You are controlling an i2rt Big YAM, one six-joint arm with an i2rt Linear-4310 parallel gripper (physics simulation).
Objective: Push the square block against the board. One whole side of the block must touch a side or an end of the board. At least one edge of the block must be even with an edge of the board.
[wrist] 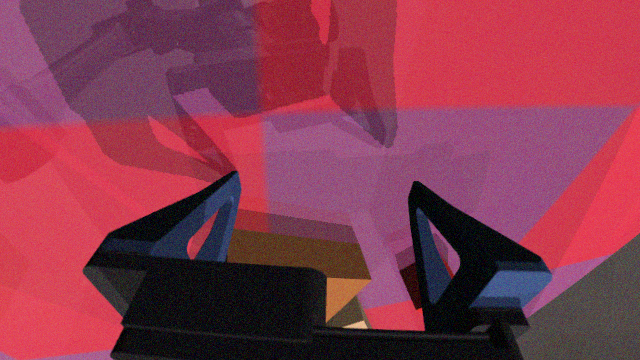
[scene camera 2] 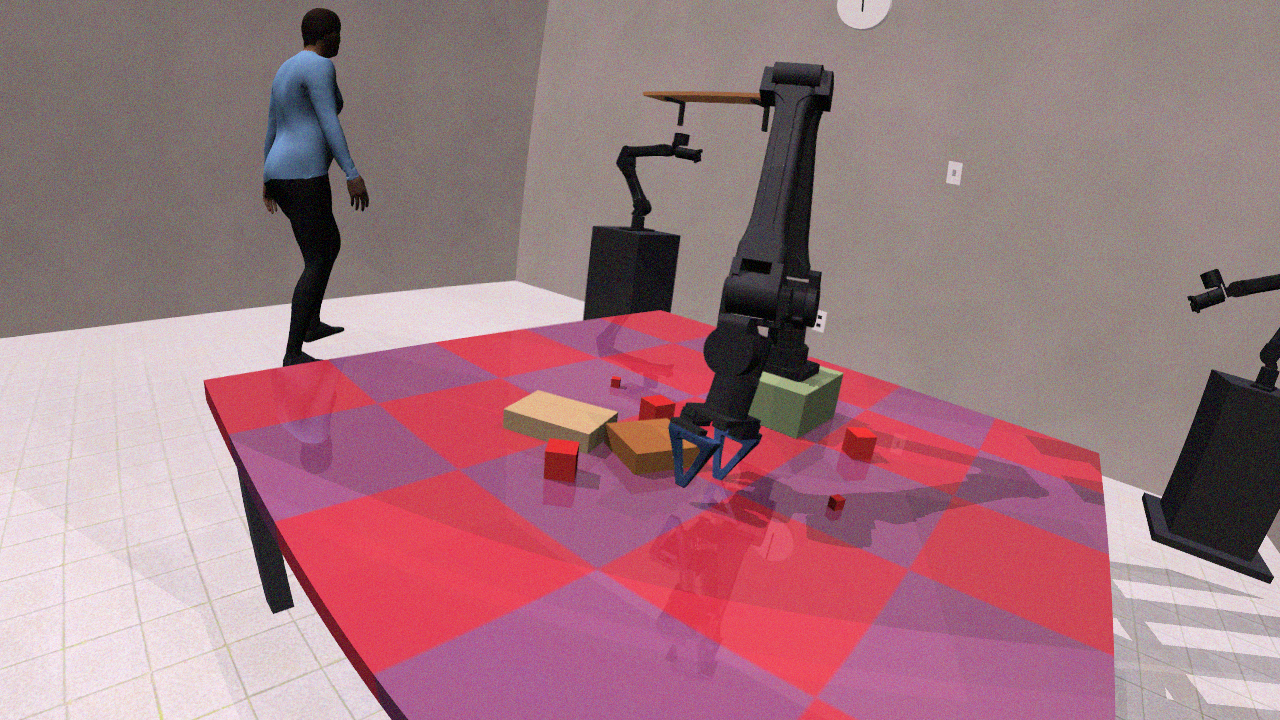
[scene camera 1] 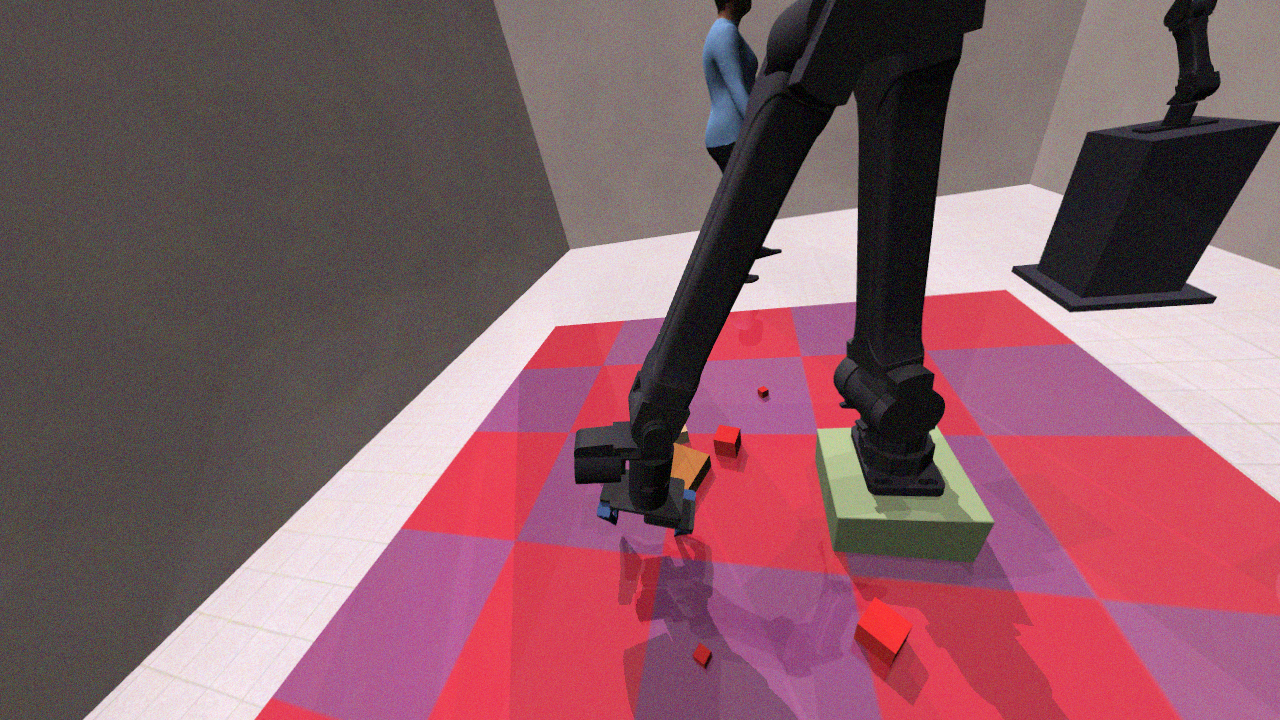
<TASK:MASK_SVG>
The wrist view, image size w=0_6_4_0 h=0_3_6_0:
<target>gripper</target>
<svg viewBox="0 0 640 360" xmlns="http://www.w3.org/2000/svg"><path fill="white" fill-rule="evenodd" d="M82 270L85 277L123 317L120 323L123 329L110 353L110 357L113 360L524 360L516 339L528 331L530 325L522 309L553 278L541 256L455 208L421 182L414 181L408 196L408 208L425 331L325 327L327 277L323 272L307 267L225 262L242 190L238 171L232 171L193 195L109 232ZM428 219L459 255L460 267L452 279L437 250ZM218 211L208 237L194 260L190 259L187 253L189 240Z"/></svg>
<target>orange square block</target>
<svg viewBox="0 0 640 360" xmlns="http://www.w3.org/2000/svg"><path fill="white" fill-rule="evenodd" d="M233 228L225 262L307 267L317 269L326 275L326 322L372 280L360 245L357 243Z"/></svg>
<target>tan board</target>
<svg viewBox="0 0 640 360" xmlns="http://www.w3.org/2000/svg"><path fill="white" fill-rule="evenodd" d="M372 329L357 294L327 321L325 326Z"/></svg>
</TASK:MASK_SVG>
